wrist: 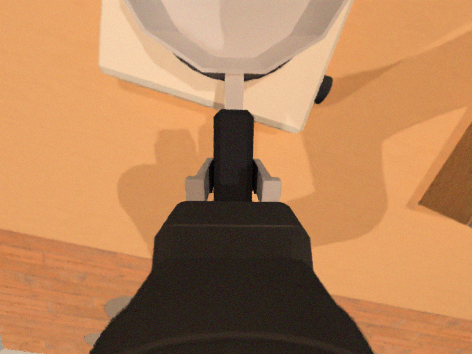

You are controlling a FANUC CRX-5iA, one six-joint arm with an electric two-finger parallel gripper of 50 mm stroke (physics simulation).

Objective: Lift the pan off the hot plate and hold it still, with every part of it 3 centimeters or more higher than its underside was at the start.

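Places are measured from the arm's base along level axes (x right, y up, z back), in centimetres.
Where they show: gripper, fingertip midpoint: (pixel 233 169).
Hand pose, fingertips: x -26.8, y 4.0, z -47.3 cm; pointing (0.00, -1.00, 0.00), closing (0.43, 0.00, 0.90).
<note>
After its pixels a point has its place.
The grey pan (pixel 240 32) {x -15.2, y 0.4, z -52.2 cm} is at the top of the wrist view, its far part cut off by the frame. It is over the cream hot plate (pixel 280 107) {x -19.0, y -0.7, z -45.1 cm}, whose dark heating disc shows as a thin arc under the pan's near rim. The pan's black handle (pixel 233 137) {x -23.9, y 5.7, z -48.7 cm} points toward the gripper, joined by a light metal neck. My gripper (pixel 233 169) {x -26.8, y 4.0, z -47.3 cm} is shut on the handle, with a finger pad against each side. The handle's rear end is hidden by the gripper body. Whether the pan touches the disc cannot be told from this view.
A black knob (pixel 324 89) {x -14.7, y -2.0, z -41.1 cm} sticks out of the hot plate's right side. A dark brown board-like object (pixel 452 180) {x -15.1, y -4.6, z -14.0 cm} lies on the wooden table (pixel 65 160) {x -40.0, y -7.0, z -70.5 cm} at the right. The table's front edge crosses the lower part, with plank floor (pixel 55 280) beyond.
</note>
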